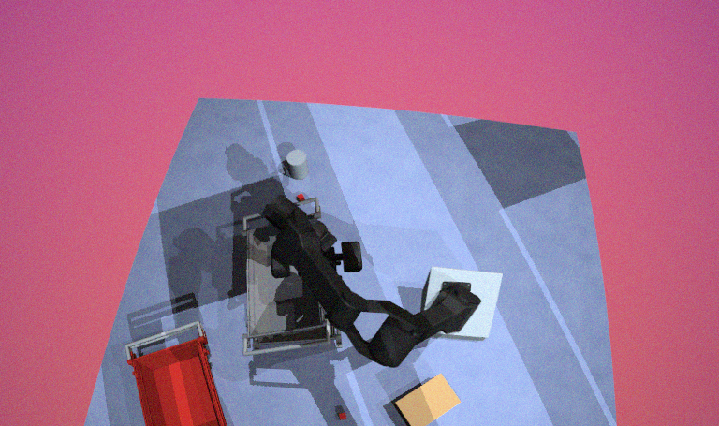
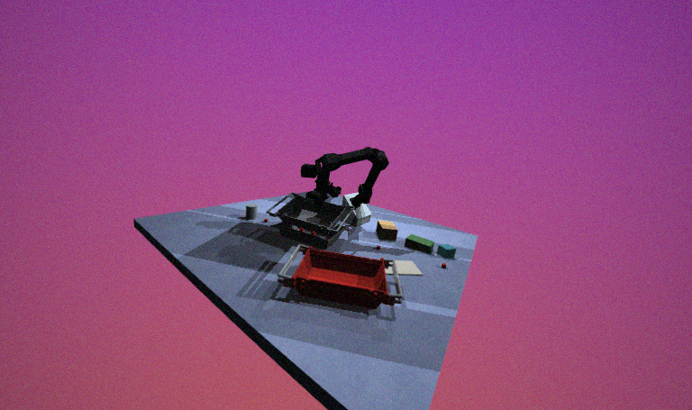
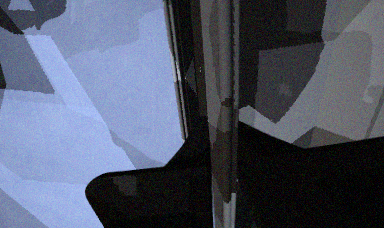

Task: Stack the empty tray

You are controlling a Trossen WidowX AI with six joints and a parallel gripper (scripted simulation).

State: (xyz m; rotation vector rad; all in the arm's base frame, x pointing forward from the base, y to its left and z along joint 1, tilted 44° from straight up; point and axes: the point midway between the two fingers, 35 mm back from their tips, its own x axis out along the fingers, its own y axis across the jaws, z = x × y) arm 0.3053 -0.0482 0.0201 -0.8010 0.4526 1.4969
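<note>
Now: the grey tray 8 cm ahead of my gripper tip, 2 cm to the left of it and 1 cm above it. The rest, counted from my gripper tip: green box 44 cm to the left, 26 cm behind, 10 cm below; then tan box 27 cm behind, 26 cm to the left, 9 cm below; then flat tan sheet 43 cm to the left, 12 cm below.
</note>
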